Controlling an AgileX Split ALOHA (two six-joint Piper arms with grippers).
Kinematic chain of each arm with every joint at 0, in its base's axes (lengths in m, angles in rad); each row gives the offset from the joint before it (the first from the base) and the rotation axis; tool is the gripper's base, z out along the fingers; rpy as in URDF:
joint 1: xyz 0 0 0.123 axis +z
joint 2: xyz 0 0 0 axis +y
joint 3: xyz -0.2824 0 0.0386 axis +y
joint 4: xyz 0.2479 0 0.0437 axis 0.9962 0 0.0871
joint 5: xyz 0 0 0 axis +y
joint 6: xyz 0.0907 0 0.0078 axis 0.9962 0 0.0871
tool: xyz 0 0 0 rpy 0 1.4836 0
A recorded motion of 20 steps. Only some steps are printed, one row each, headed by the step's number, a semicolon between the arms.
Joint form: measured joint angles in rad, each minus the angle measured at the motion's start. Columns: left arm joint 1, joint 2, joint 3, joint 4, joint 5, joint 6; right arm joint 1, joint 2, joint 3, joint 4, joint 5, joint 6.
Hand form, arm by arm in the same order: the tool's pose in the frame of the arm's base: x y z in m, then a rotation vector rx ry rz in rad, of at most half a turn. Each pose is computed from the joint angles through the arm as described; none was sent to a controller.
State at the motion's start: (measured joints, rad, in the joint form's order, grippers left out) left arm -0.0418 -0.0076 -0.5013 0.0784 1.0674 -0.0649; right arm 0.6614 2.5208 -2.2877 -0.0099 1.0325 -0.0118
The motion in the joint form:
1: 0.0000 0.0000 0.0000 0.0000 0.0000 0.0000; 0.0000 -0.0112 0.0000 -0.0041 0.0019 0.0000
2: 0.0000 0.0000 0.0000 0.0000 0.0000 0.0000; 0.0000 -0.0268 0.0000 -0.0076 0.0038 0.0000
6: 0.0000 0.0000 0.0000 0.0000 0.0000 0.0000; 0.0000 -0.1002 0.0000 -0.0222 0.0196 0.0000
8: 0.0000 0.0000 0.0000 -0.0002 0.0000 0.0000; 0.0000 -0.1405 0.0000 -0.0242 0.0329 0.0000
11: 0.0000 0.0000 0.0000 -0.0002 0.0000 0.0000; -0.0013 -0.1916 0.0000 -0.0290 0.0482 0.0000
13: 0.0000 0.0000 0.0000 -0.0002 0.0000 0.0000; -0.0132 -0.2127 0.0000 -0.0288 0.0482 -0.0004
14: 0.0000 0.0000 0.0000 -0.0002 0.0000 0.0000; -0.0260 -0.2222 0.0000 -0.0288 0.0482 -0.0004
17: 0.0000 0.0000 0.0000 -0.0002 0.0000 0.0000; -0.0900 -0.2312 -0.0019 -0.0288 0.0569 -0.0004
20: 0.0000 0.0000 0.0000 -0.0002 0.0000 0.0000; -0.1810 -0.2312 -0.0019 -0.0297 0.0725 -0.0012
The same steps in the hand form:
1: -0.0063 0.0065 0.2772 -0.0279 2.0395 0.0269; 0.4249 0.3293 0.1629 -0.9151 2.5956 0.1612
2: -0.0063 0.0065 0.2772 -0.0279 2.0395 0.0269; 0.4244 0.3286 0.1712 -0.9117 2.5818 0.1622
6: -0.0063 0.0065 0.2772 -0.0279 2.0395 0.0269; 0.4202 0.3238 0.2098 -0.8963 2.5242 0.1658
8: -0.0063 0.0065 0.2771 -0.0279 2.0395 0.0267; 0.4163 0.3206 0.2306 -0.8870 2.4991 0.1733
11: -0.0063 0.0065 0.2771 -0.0279 2.0395 0.0267; 0.4112 0.3152 0.2566 -0.8733 2.4657 0.1799
13: -0.0063 0.0065 0.2771 -0.0279 2.0395 0.0267; 0.4126 0.3086 0.2675 -0.8516 2.4509 0.1834
14: -0.0063 0.0065 0.2771 -0.0279 2.0395 0.0267; 0.4154 0.3024 0.2723 -0.8326 2.4471 0.1821
17: -0.0063 0.0065 0.2771 -0.0279 2.0395 0.0267; 0.4322 0.2742 0.2771 -0.7519 2.4680 0.1590
20: -0.0063 0.0065 0.2771 -0.0279 2.0395 0.0267; 0.4543 0.2331 0.2763 -0.6427 2.5111 0.1194

